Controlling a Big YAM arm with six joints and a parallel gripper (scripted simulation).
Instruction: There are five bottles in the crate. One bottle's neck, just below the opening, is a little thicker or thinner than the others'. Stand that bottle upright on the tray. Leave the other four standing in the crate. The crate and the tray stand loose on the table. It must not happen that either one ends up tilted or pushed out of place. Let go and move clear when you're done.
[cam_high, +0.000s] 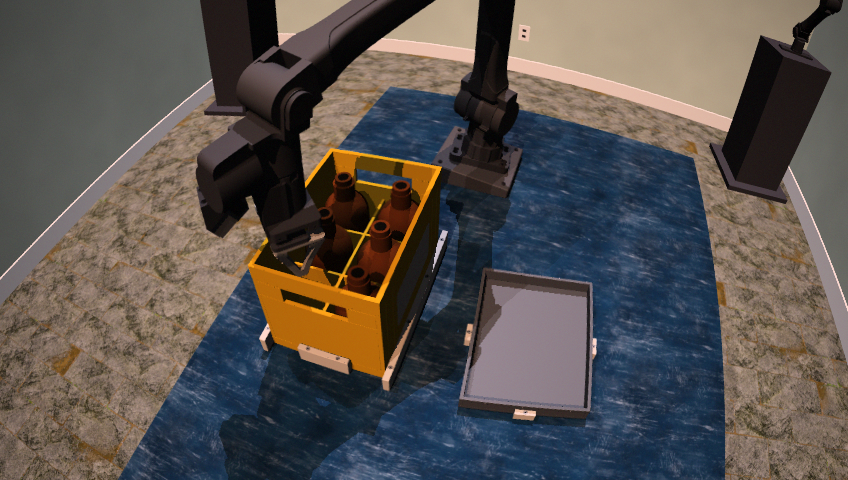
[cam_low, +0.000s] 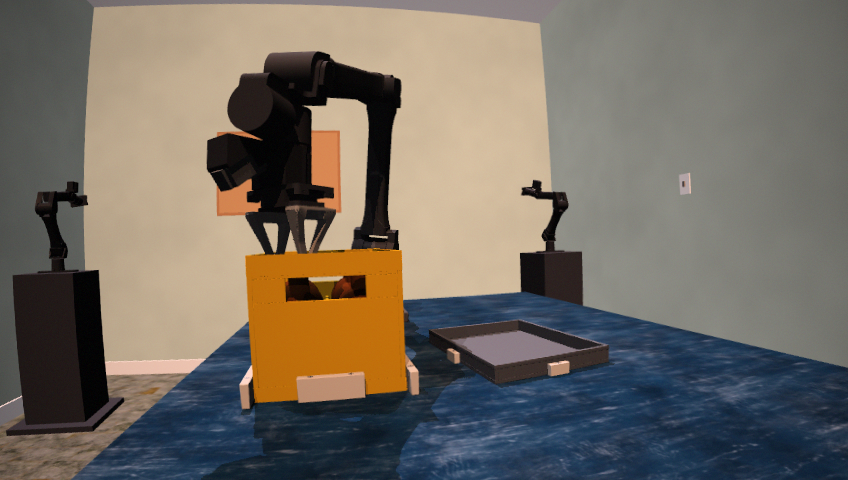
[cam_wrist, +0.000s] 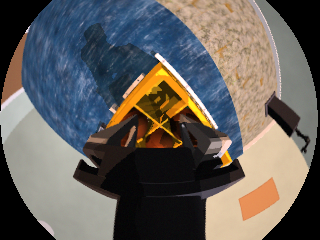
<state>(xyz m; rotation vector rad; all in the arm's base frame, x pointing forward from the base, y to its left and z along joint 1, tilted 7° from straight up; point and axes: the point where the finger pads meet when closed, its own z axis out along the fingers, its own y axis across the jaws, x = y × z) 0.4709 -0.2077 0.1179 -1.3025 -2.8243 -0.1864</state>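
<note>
Right now my hand is 90 mm past the orange crate, 50 mm to the right of it and 80 mm above it. From my hand the other things lie so: dark grey tray: 50 mm behind, 330 mm to the left, 150 mm below.
</note>
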